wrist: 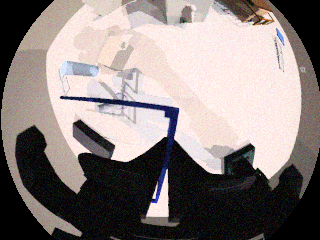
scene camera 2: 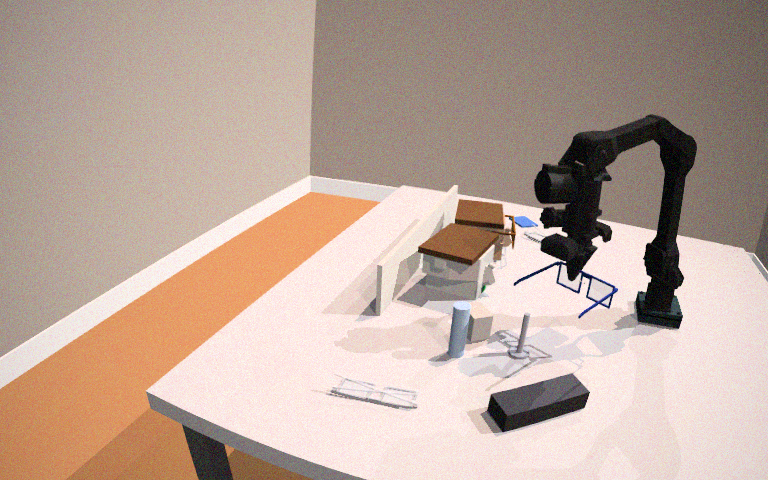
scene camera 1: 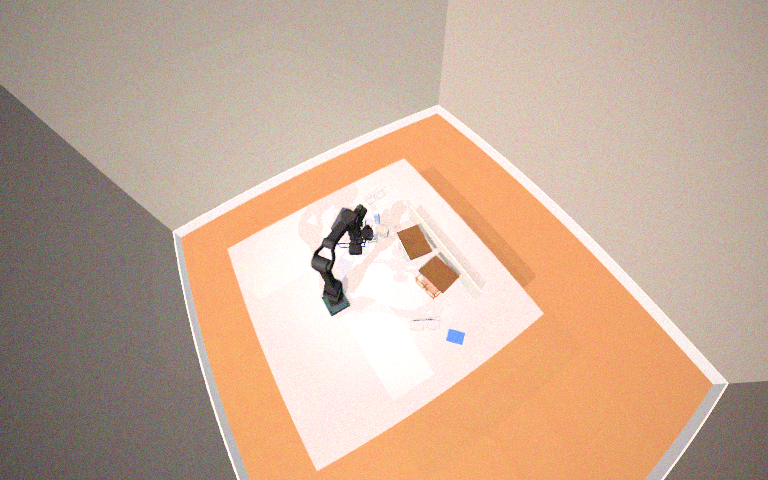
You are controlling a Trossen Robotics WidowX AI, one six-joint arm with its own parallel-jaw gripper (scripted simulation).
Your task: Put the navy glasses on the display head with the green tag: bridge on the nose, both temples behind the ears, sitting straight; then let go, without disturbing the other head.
Labels:
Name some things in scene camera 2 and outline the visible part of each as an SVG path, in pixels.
My gripper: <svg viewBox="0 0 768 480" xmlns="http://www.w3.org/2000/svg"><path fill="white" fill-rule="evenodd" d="M599 206L585 207L570 202L565 205L565 210L545 207L539 217L539 221L544 225L544 229L562 227L561 231L567 234L567 236L563 236L559 233L554 233L546 236L541 240L540 251L556 259L566 261L567 275L570 281L575 279L579 270L584 268L584 265L588 263L591 256L598 250L597 246L592 245L592 239L602 236L603 243L611 241L613 232L611 227L597 221L597 217L602 215L602 210L599 210Z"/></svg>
A beige cube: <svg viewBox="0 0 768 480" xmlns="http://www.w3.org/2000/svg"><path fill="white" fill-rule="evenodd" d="M481 301L468 302L471 306L467 337L470 341L489 339L491 336L493 315Z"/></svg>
A light blue cylinder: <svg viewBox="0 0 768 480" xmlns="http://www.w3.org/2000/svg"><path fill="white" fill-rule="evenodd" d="M465 301L457 302L453 305L450 341L447 354L451 358L460 358L464 355L471 308L470 303Z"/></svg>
A dark block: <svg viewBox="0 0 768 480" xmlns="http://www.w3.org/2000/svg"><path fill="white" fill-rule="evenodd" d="M590 391L584 384L581 384L573 373L511 390L491 393L488 412L501 431L506 432L585 408Z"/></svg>

